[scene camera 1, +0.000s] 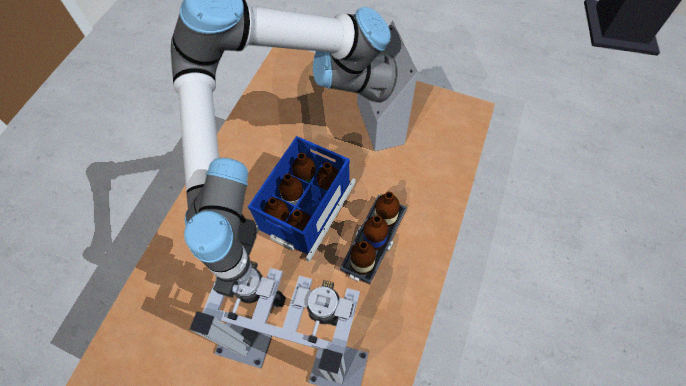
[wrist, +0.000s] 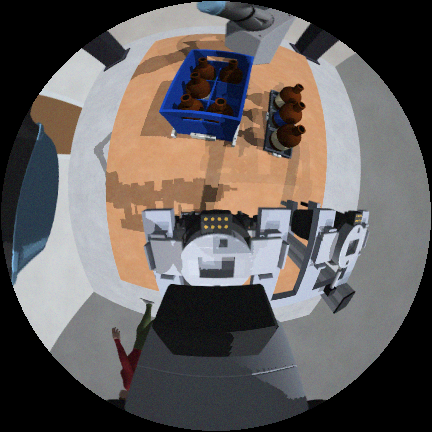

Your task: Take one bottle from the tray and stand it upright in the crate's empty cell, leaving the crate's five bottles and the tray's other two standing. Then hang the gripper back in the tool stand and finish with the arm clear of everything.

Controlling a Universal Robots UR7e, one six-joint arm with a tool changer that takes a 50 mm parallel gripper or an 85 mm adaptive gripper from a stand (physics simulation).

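Pixels of known places: arm's base at its link origin: (scene camera 1: 381,78).
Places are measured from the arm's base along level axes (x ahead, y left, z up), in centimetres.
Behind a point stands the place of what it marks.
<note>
Three brown bottles (scene camera 1: 376,230) {x 45.7, y 4.8, z -12.8 cm} (wrist: 290,114) {x 45.9, y 2.6, z -13.6 cm} stand upright in the dark tray (scene camera 1: 380,260) {x 51.2, y 7.3, z -22.5 cm} (wrist: 269,142). Several brown bottles stand in the blue crate (scene camera 1: 285,234) {x 49.9, y -21.6, z -16.1 cm} (wrist: 200,125) {x 49.2, y -23.6, z -15.5 cm}; its empty cell is the middle one on the tray's side. The tool stand (scene camera 1: 280,330) {x 80.9, y -12.0, z 9.2 cm} (wrist: 159,220) {x 67.8, y -26.7, z 9.1 cm} carries two tools. The arm's wrist (scene camera 1: 230,267) {x 74.6, y -19.4, z 29.7 cm} is low over the left station, partly covering its round coupling plate (scene camera 1: 248,287) {x 73.4, y -20.7, z 10.9 cm} (wrist: 192,260) {x 71.0, y -23.8, z 10.9 cm}. Whether they touch is hidden. The other tool's coupling plate (scene camera 1: 322,302) {x 73.6, y -4.3, z 9.8 cm} (wrist: 353,245) {x 74.4, y -1.8, z 9.8 cm} shows uncovered at the right station. No gripper fingers show clearly enough to judge.
The crate stands behind the tool stand, with the tray to its right. The robot's grey pedestal (scene camera 1: 390,125) {x 9.2, y 4.6, z -11.5 cm} (wrist: 252,42) {x 8.1, y -1.2, z -11.5 cm} is behind the crate. A person in red (wrist: 131,360) and dark pillars (wrist: 107,50) are beyond the table in the wrist view.
</note>
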